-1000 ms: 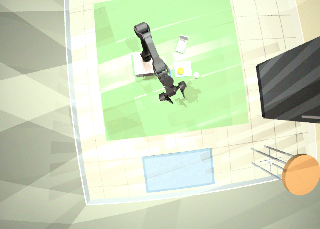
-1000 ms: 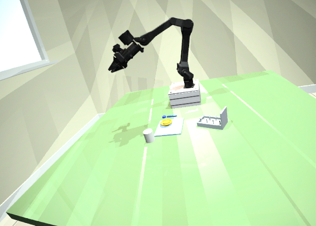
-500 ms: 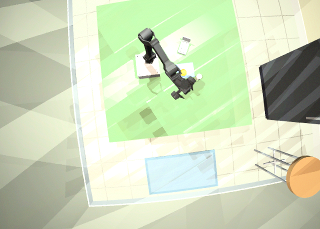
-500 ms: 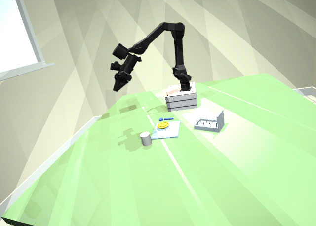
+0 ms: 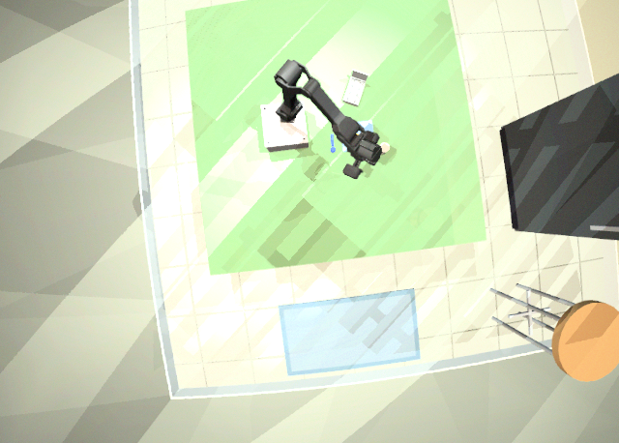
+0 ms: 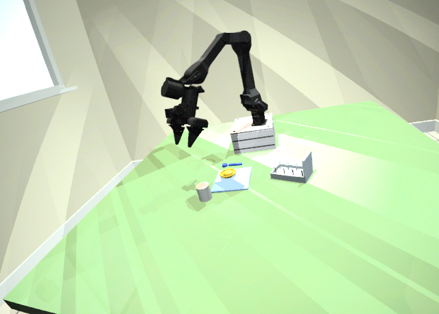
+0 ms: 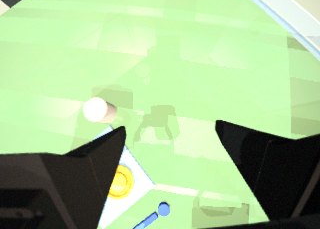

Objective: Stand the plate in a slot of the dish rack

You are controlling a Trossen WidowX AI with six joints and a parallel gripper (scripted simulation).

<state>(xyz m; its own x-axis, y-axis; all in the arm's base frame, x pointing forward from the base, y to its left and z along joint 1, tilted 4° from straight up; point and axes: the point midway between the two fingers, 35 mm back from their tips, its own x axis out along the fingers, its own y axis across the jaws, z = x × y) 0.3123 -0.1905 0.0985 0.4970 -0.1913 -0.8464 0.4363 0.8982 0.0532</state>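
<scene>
Right now the yellow plate is 40 mm behind my gripper tip, 130 mm to the left of it and 140 mm below it. From my gripper tip the other things lie so: dish rack 40 mm behind, 360 mm to the left, 130 mm below; then pale blue mat 20 mm behind, 150 mm to the left, 150 mm below.
</scene>
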